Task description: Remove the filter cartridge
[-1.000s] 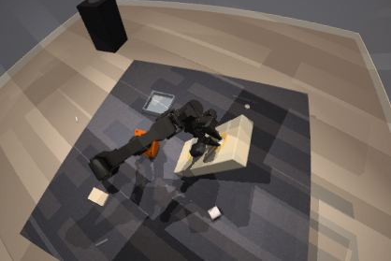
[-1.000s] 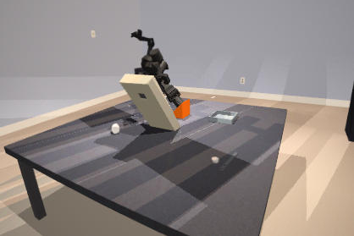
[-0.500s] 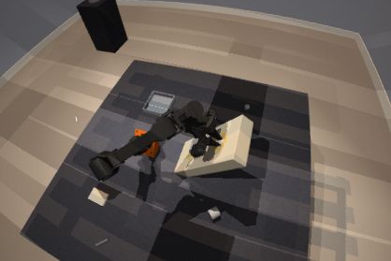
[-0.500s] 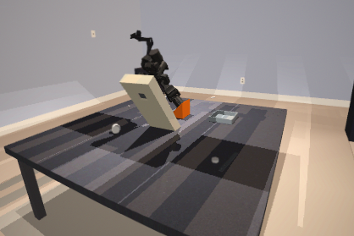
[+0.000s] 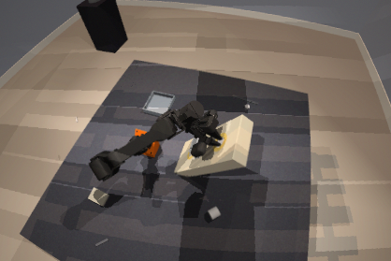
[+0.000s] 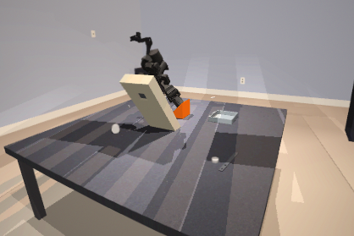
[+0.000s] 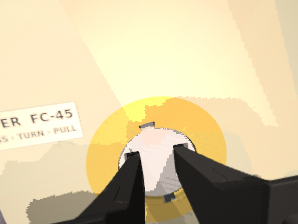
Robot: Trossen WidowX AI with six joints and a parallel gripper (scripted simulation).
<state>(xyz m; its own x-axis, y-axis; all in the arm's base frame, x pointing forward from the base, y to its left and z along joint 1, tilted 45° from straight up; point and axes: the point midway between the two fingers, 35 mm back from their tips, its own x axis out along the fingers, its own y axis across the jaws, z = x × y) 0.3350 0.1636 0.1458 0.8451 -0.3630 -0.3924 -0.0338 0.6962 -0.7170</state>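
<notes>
The round filter cartridge lies 10 mm ahead of my gripper tip and 10 mm below it. The rest, counted from my gripper tip: grey-blue tray (440 mm behind, 270 mm to the left, 260 mm below); pale flat block (500 mm behind, 340 mm to the right, 260 mm below); tan service panel (40 mm behind, 80 mm below).
</notes>
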